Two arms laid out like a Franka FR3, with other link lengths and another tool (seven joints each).
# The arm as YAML. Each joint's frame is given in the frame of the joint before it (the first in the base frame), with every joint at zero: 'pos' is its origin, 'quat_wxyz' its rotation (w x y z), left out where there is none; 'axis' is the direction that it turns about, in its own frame. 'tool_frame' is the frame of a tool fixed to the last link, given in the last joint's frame.
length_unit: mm
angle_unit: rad
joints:
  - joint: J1
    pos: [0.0, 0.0, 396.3]
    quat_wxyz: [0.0, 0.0, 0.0, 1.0]
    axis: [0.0, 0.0, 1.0]
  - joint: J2
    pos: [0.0, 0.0, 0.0]
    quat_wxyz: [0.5, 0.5, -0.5, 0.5]
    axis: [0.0, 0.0, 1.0]
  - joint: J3
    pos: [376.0, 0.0, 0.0]
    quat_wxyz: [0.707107, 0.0, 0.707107, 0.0]
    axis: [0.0, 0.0, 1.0]
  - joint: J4
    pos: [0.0, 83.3, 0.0]
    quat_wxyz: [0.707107, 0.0, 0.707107, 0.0]
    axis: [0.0, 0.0, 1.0]
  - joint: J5
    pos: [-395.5, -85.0, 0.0]
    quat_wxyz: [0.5, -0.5, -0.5, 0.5]
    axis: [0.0, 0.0, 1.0]
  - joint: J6
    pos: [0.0, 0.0, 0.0]
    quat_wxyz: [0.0, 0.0, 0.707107, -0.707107]
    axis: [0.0, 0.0, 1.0]
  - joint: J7
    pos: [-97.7, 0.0, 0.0]
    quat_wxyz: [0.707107, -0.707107, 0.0, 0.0]
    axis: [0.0, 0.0, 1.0]
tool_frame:
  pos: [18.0, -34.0, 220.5]
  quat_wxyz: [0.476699, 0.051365, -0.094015, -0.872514]
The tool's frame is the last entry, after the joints.
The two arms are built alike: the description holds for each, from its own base.
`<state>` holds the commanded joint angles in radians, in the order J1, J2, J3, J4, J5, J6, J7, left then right.
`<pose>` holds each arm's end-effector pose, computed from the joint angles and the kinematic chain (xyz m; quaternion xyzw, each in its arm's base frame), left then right.
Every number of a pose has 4 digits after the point. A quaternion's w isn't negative.
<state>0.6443 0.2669 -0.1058 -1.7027 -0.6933 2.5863 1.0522 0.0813 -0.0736 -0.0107 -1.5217 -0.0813 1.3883 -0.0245</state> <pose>0.6703 0.3580 0.5331 -0.7777 0.4093 -0.3833 0.2842 0.5068 -0.0176 0.6887 -0.8957 0.4403 -0.0414 0.0468</pose>
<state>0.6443 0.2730 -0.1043 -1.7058 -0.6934 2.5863 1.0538 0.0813 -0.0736 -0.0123 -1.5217 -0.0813 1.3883 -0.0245</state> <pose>0.6699 0.3590 0.5267 -0.7798 0.4095 -0.3811 0.2812 0.5068 -0.0185 0.6887 -0.8953 0.4410 -0.0414 0.0469</pose>
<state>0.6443 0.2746 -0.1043 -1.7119 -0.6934 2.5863 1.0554 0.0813 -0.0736 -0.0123 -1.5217 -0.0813 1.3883 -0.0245</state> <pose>0.6689 0.3584 0.5219 -0.7812 0.4104 -0.3793 0.2784 0.5068 -0.0185 0.6887 -0.8953 0.4410 -0.0414 0.0469</pose>
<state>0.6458 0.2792 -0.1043 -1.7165 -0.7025 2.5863 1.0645 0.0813 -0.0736 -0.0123 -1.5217 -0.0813 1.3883 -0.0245</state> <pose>0.6682 0.3591 0.5160 -0.7824 0.4103 -0.3793 0.2752 0.5068 -0.0185 0.6887 -0.8953 0.4410 -0.0414 0.0469</pose>
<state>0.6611 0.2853 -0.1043 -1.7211 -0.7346 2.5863 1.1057 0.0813 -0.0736 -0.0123 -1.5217 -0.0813 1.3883 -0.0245</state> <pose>0.6627 0.3688 0.5091 -0.7814 0.4093 -0.3821 0.2756 0.5068 -0.0185 0.6887 -0.8953 0.4410 -0.0414 0.0469</pose>
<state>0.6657 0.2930 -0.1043 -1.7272 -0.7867 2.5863 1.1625 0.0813 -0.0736 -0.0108 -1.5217 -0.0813 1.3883 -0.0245</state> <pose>0.6613 0.3710 0.5006 -0.7771 0.4110 -0.3907 0.2729 0.5068 -0.0177 0.6887 -0.8957 0.4403 -0.0414 0.0468</pose>
